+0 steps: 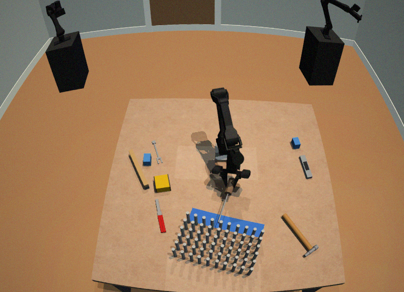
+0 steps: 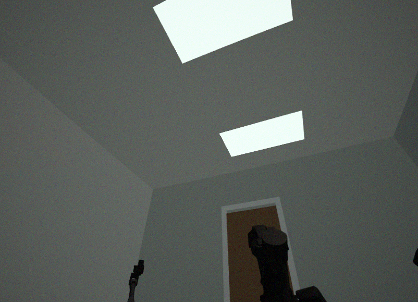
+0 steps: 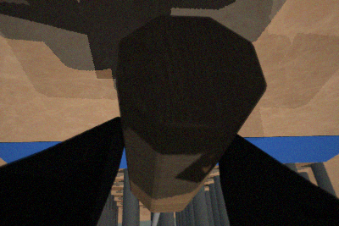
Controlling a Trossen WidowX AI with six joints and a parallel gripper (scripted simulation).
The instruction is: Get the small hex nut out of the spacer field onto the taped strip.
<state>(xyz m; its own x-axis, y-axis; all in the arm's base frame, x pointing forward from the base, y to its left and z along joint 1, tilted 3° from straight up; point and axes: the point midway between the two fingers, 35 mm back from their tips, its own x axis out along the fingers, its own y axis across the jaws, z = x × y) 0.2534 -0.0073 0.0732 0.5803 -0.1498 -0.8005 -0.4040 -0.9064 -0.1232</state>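
The blue taped strip lies 18 cm ahead of my gripper tip, 6 cm below it and 4 cm to the right of it. Round my gripper tip: hook tool (9 cm ahead, 4 cm to the right); red-handled tool (37 cm to the right, 9 cm ahead, 6 cm below); hex nut (31 cm ahead, 13 cm to the right, 6 cm below).
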